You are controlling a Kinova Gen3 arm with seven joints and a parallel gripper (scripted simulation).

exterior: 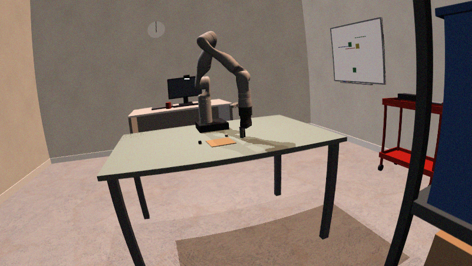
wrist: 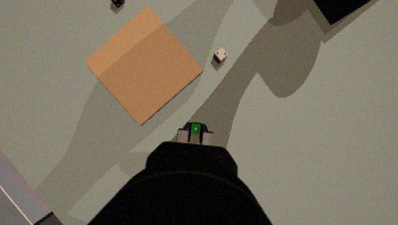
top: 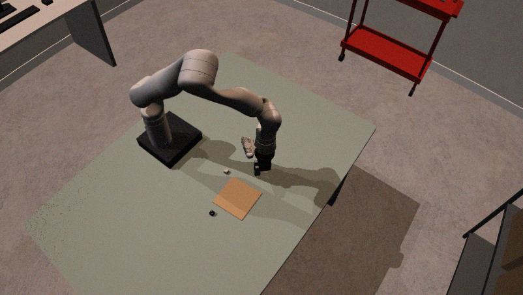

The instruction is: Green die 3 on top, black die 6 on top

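Now: hand 110 mm past the white die, 60 mm to the left of it and 20 mm above it. Round my hand: green die (10 mm below); black die (50 mm behind, 250 mm to the right, 20 mm below); orange mat (10 mm behind, 140 mm to the right, 30 mm below).
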